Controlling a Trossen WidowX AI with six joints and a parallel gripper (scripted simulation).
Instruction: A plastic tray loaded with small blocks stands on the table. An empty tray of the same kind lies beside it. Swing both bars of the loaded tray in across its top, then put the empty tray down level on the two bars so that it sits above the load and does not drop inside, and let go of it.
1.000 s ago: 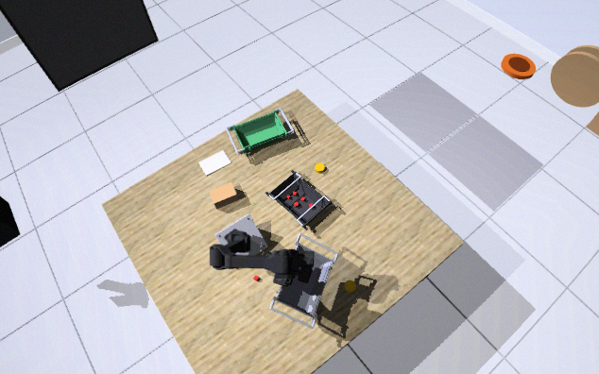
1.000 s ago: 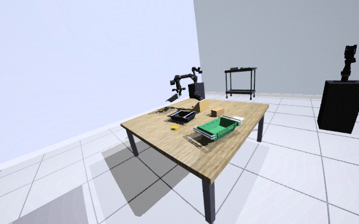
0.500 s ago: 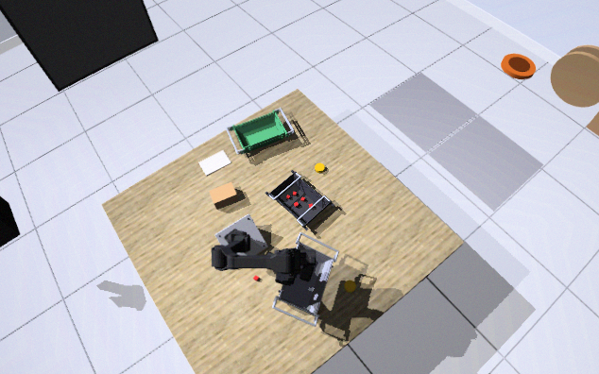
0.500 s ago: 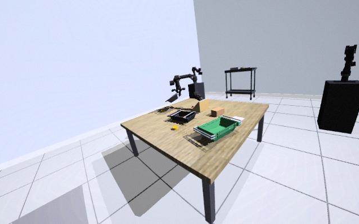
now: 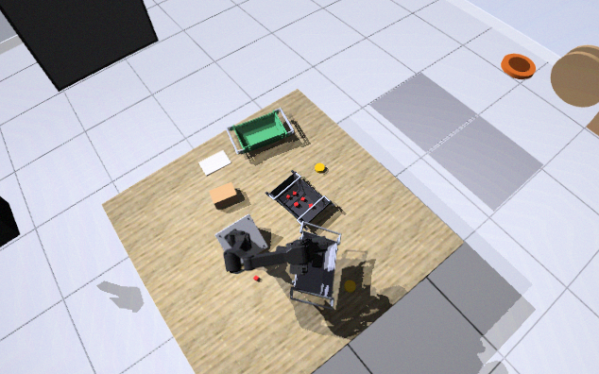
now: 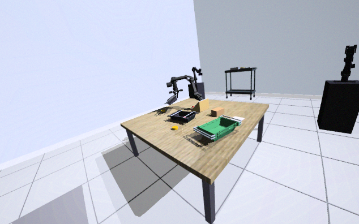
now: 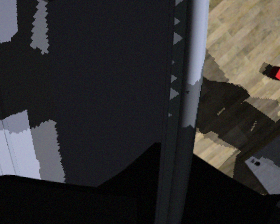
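Now: gripper tip 5 cm short of the grey tray and 6 cm to the left of it. Round my gripper tip: tan box: 4 cm behind, 56 cm to the left, 14 cm below; small red cube: 16 cm behind, 12 cm to the left, 16 cm below; white card: 3 cm ahead, 79 cm to the left, 17 cm below.
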